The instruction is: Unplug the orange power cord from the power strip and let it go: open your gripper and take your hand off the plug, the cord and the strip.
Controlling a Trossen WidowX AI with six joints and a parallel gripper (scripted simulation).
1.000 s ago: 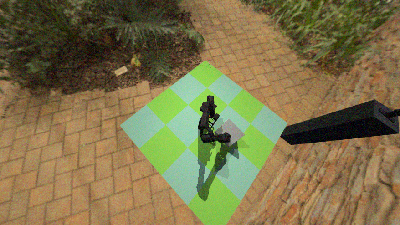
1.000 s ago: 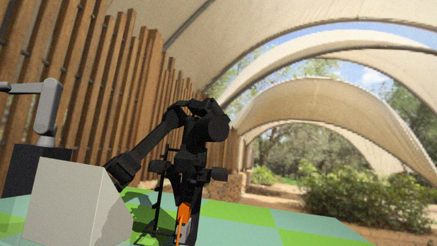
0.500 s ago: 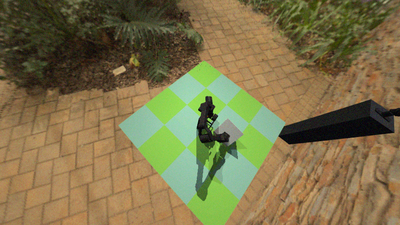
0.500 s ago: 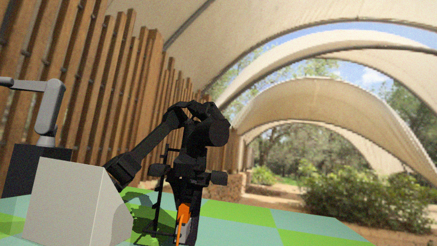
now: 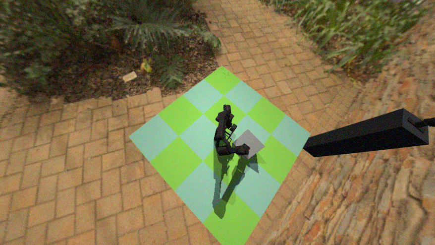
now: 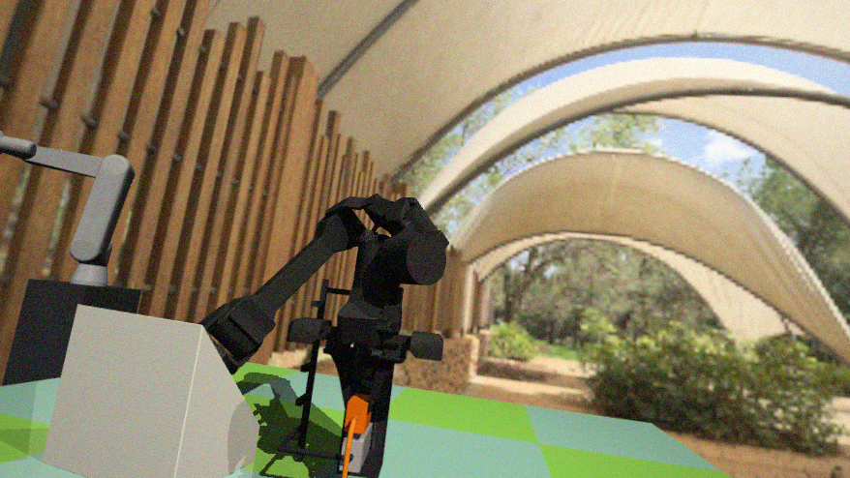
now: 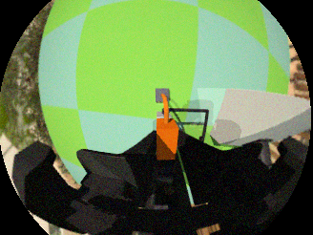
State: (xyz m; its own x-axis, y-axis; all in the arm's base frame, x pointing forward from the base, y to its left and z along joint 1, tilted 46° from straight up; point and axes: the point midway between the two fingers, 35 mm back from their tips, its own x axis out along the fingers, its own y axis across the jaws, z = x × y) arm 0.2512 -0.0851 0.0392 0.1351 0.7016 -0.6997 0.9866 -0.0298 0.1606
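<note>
The orange plug lies 1 cm behind my gripper tip and 3 cm to the left of it.
</note>
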